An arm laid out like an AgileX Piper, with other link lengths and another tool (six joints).
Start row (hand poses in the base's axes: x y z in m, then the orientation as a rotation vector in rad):
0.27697, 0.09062, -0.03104, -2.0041, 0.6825, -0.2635
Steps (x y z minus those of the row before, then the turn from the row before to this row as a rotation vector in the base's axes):
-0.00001, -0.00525, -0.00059, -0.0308, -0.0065, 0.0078
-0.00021, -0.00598, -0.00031, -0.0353, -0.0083, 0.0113
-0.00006, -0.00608, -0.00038, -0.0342, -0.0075, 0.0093
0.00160, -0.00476, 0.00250, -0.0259, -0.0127, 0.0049
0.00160, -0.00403, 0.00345, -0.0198, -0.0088, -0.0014
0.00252, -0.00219, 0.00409, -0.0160, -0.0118, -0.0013
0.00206, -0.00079, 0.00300, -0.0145, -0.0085, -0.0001
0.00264, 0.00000, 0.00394, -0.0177, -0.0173, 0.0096
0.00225, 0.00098, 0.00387, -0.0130, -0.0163, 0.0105
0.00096, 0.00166, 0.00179, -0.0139, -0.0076, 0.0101
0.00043, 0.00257, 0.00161, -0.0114, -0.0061, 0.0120
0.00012, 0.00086, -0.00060, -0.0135, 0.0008, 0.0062
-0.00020, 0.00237, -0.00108, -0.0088, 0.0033, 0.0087
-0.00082, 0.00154, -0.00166, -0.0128, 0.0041, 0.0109
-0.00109, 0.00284, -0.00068, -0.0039, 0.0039, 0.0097
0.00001, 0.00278, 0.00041, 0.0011, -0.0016, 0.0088
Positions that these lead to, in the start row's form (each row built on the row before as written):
0.27696, 0.08537, -0.03163, -2.0340, 0.6701, -0.2773
0.27675, 0.07939, -0.03194, -2.0686, 0.6526, -0.2927
0.27669, 0.07331, -0.03232, -2.1017, 0.6373, -0.3081
0.27829, 0.06855, -0.02982, -2.1241, 0.6236, -0.3283
0.27989, 0.06452, -0.02637, -2.1401, 0.6191, -0.3457
0.28241, 0.06233, -0.02228, -2.1515, 0.6129, -0.3649
0.28447, 0.06154, -0.01928, -2.1627, 0.6073, -0.3794
0.28711, 0.06154, -0.01534, -2.1763, 0.5857, -0.3993
0.28936, 0.06252, -0.01147, -2.1857, 0.5639, -0.4159
0.29032, 0.06418, -0.00968, -2.1985, 0.5471, -0.4237
0.29075, 0.06675, -0.00807, -2.2096, 0.5292, -0.4280
0.29087, 0.06761, -0.00867, -2.2239, 0.5212, -0.4286
0.29067, 0.06998, -0.00975, -2.2349, 0.5121, -0.4235
0.28985, 0.07152, -0.01141, -2.2503, 0.5004, -0.4177
0.28876, 0.07436, -0.01209, -2.2568, 0.4909, -0.4097
0.28877, 0.07714, -0.01168, -2.2566, 0.4801, -0.4066

